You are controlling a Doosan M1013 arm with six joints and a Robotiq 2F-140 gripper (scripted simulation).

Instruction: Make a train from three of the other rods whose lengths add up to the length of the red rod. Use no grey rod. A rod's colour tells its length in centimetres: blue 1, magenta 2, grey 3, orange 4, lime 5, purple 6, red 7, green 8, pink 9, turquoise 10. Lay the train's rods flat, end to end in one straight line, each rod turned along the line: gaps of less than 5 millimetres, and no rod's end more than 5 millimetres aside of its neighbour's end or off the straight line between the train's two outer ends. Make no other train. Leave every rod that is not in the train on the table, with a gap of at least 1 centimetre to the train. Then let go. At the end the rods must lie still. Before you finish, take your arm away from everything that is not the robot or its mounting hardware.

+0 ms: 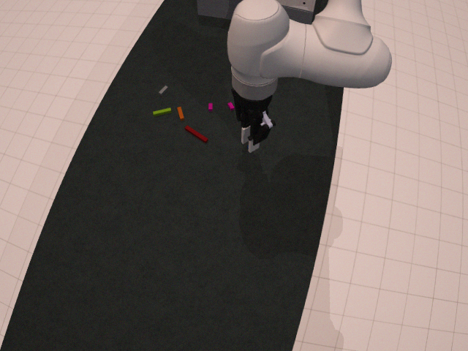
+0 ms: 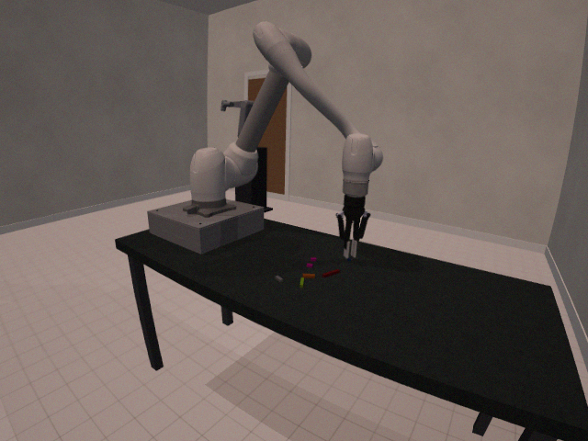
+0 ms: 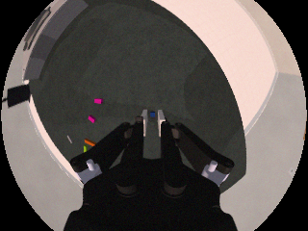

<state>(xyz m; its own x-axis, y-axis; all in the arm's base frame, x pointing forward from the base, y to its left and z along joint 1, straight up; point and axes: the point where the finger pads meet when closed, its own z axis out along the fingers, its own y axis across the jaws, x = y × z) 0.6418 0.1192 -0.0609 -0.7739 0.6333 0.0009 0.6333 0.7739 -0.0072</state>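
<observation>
Now: the blue rod 5 cm below my hand. From my hand the other things lie so: red rod (14 cm to the right, 5 cm below); then lime rod (26 cm to the right, 5 cm below, 4 cm behind); then orange rod (20 cm to the right, 5 cm below, 5 cm behind).
</observation>
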